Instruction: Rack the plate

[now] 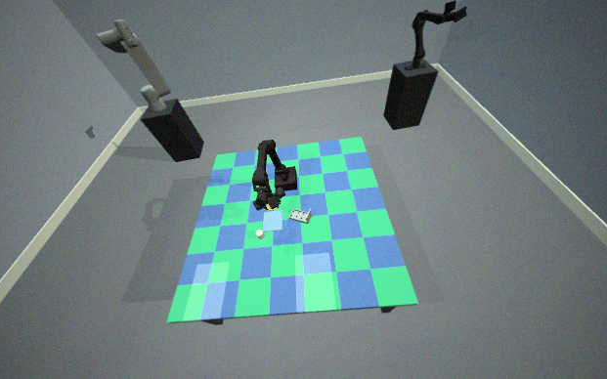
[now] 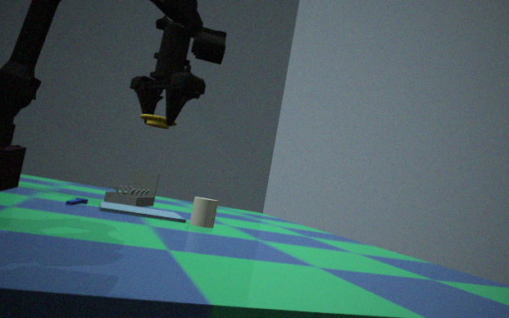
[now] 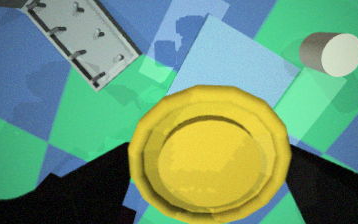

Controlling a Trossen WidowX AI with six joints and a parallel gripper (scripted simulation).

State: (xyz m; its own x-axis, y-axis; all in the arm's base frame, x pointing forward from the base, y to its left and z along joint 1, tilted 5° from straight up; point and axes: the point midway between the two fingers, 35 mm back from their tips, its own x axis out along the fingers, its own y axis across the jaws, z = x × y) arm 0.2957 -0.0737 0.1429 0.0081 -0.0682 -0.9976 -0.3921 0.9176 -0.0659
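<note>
The dish rack is 150 mm to the left of my gripper tip and 150 mm below it. The rest, counted from my gripper tip: light blue mat (180 mm below, 40 mm to the right, 10 mm behind); yellow plate (10 mm above); blue spoon (170 mm below, 120 mm behind, 20 mm to the right).
</note>
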